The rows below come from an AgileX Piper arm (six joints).
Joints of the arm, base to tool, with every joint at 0 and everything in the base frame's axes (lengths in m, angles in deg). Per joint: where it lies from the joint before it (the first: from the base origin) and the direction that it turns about. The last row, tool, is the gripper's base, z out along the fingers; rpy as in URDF.
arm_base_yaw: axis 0 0 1 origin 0 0 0.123
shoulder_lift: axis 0 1 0 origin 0 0 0
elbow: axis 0 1 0 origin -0.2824 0 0.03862
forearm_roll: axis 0.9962 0 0.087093 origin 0.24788 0 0.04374
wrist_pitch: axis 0 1 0 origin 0 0 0
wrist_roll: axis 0.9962 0 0.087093 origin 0.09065 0 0.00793
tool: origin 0 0 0 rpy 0 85.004 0
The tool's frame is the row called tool.
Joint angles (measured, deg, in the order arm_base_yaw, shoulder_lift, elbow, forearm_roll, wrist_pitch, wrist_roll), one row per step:
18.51, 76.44, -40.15, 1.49, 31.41, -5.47
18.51, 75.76, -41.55, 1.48, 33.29, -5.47
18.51, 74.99, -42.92, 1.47, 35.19, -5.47
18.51, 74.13, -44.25, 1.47, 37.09, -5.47
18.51, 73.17, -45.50, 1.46, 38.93, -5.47
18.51, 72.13, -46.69, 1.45, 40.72, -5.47
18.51, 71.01, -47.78, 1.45, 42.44, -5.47
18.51, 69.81, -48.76, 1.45, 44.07, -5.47
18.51, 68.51, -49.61, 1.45, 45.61, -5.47
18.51, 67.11, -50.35, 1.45, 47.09, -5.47
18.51, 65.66, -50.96, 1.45, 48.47, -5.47
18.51, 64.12, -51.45, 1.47, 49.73, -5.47
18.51, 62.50, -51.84, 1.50, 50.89, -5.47
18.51, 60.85, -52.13, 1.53, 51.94, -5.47
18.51, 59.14, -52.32, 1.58, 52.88, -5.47
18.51, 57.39, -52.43, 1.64, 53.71, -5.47
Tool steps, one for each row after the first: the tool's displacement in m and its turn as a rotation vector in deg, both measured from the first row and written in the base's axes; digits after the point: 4 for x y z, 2 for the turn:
0.0008, 0.0003, 0.0081, 0.08, -0.19, 0.05
0.0010, 0.0004, 0.0164, 0.17, -0.41, 0.09
0.0006, 0.0004, 0.0250, 0.28, -0.68, 0.14
-0.0005, 0.0001, 0.0338, 0.41, -1.03, 0.19
-0.0021, -0.0004, 0.0427, 0.55, -1.44, 0.23
-0.0044, -0.0011, 0.0514, 0.72, -1.90, 0.27
-0.0073, -0.0021, 0.0600, 0.91, -2.42, 0.31
-0.0110, -0.0032, 0.0683, 1.11, -3.00, 0.35
-0.0153, -0.0046, 0.0765, 1.33, -3.62, 0.39
-0.0202, -0.0062, 0.0841, 1.55, -4.26, 0.42
-0.0256, -0.0080, 0.0913, 1.82, -4.99, 0.45
-0.0315, -0.0099, 0.0983, 2.12, -5.78, 0.48
-0.0378, -0.0119, 0.1047, 2.43, -6.62, 0.50
-0.0444, -0.0141, 0.1107, 2.78, -7.51, 0.52
-0.0513, -0.0163, 0.1163, 3.16, -8.47, 0.54

